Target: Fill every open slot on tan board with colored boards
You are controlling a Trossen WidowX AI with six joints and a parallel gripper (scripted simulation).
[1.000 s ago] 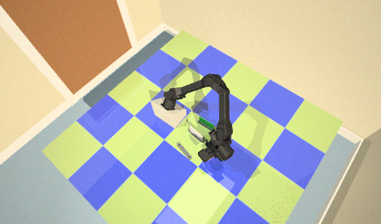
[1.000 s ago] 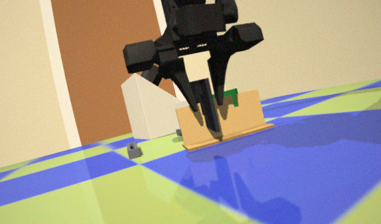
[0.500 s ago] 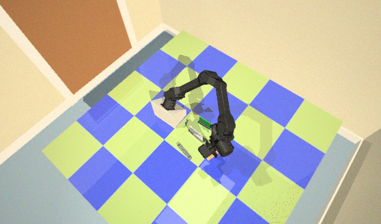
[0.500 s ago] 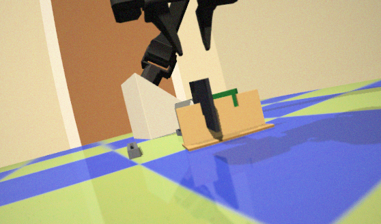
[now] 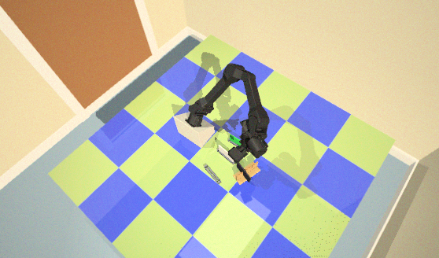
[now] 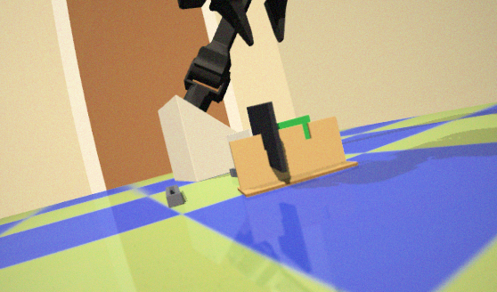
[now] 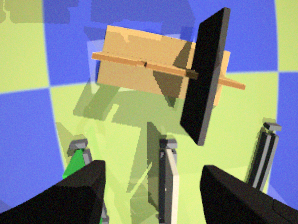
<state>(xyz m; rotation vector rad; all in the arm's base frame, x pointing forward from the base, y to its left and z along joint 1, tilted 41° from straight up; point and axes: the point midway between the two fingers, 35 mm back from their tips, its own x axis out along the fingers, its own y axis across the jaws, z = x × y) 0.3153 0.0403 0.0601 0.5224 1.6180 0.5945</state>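
Now: gripper tip 11 cm past the green board, 6 cm to the right of it and 14 cm above it. Round my gripper tip: tan board 3 cm ahead, 2 cm to the right, 14 cm below; thin black board 3 cm ahead, 4 cm to the right, 12 cm below.
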